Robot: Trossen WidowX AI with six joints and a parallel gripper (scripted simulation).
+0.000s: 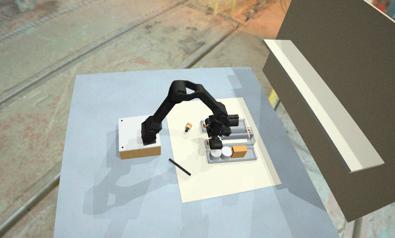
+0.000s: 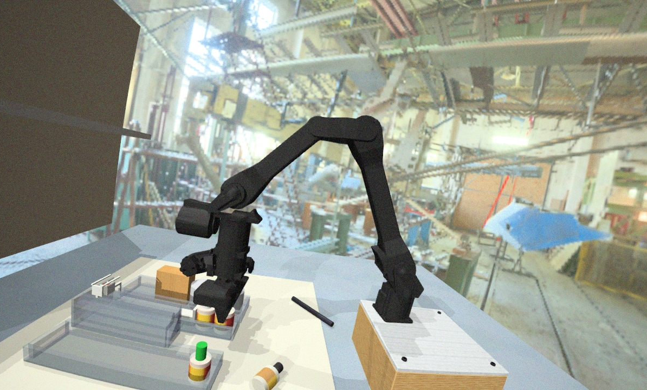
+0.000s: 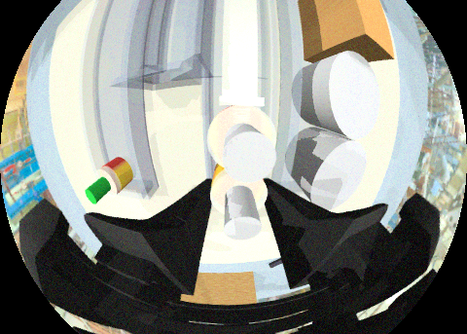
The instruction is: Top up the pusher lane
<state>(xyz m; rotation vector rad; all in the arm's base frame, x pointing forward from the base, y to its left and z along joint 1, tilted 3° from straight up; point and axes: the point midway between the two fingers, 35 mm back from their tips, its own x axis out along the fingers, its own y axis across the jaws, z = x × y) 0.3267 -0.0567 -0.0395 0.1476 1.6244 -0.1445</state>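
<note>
Right now the white pusher plate is 150 mm ahead of my gripper tip and 20 mm above it. From my gripper tip the other things lie so: tan box 120 mm ahead, 100 mm to the right, 10 mm above; small bottle 90 mm behind, 130 mm to the left, 20 mm below; black rod 200 mm behind, 90 mm to the right, 30 mm below.
</note>
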